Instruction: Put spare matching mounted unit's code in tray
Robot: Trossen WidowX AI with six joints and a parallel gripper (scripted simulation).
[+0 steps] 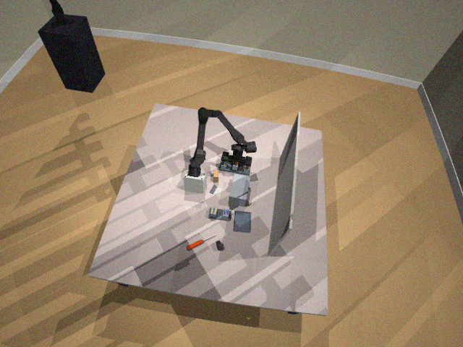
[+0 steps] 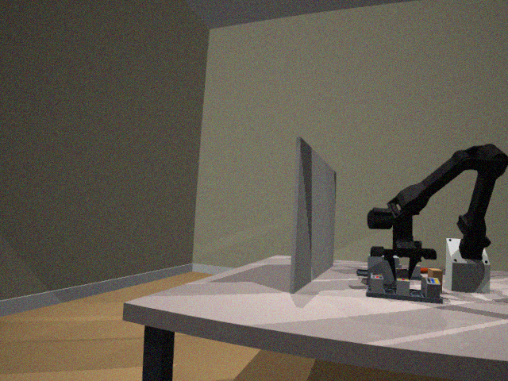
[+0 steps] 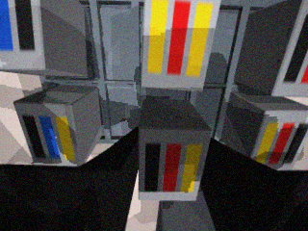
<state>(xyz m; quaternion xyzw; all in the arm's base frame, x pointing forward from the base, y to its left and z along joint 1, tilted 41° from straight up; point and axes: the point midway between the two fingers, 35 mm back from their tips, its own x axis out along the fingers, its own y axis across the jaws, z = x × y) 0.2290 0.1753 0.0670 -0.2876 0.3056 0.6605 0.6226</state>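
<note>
Right now the flat blue-grey tray is 100 mm ahead of my gripper tip, 360 mm to the right of it and 30 mm below it. Round my gripper tip: grey mounted unit: 50 mm ahead, 170 mm to the right, 10 mm above; then grey spare: 20 mm above; then brown block: 110 mm behind, 100 mm to the right.
</note>
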